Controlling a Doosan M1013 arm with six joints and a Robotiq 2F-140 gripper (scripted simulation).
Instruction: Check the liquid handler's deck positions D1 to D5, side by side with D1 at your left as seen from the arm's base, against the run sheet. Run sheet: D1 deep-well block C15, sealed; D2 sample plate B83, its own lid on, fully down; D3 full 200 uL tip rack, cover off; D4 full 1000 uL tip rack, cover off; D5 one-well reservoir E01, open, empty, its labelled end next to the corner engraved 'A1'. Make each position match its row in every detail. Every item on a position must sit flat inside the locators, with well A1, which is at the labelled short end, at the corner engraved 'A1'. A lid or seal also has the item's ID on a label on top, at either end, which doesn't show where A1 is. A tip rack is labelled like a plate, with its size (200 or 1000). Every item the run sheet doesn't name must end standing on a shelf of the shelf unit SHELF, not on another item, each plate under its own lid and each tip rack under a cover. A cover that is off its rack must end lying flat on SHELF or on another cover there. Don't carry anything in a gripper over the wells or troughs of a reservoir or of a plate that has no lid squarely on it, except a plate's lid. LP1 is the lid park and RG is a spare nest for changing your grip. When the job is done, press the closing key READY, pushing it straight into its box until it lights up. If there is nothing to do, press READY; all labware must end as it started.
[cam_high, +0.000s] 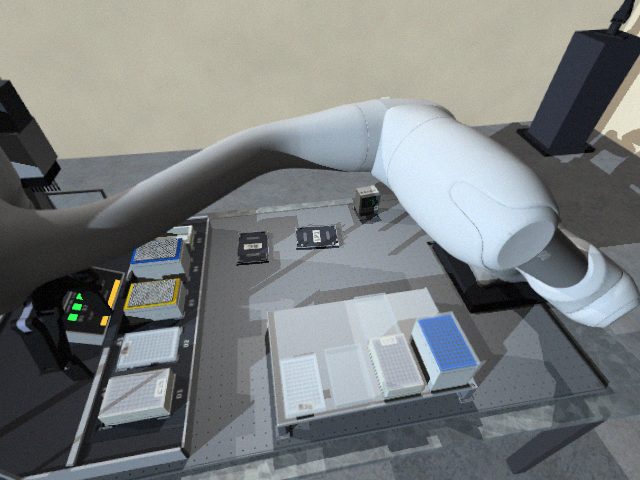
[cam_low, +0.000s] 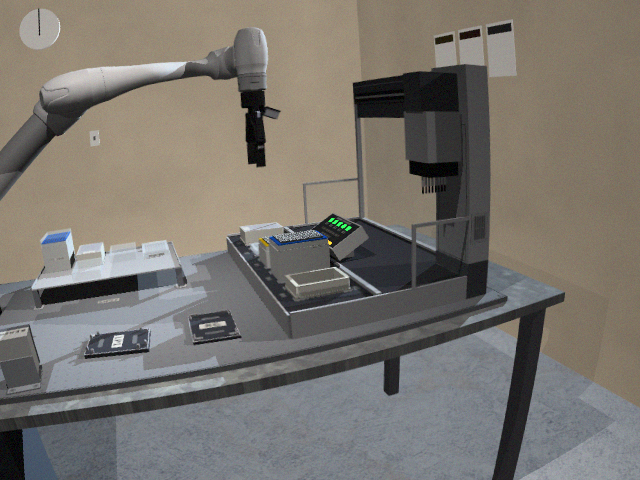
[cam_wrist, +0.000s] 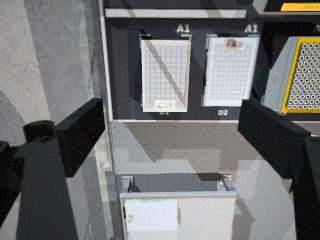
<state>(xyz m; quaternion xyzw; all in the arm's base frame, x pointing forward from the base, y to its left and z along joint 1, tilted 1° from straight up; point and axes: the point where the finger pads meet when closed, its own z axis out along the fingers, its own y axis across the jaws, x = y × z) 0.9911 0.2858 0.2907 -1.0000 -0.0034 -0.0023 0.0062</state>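
The deep-well block C15 lies 24 cm below my hand. The rest, counted from my hand: yellow rack: 1 cm ahead, 24 cm to the right, 22 cm below; clear cover: 46 cm behind, 2 cm to the left, 24 cm below; blue-rimmed tip rack: 2 cm ahead, 37 cm to the right, 19 cm below.
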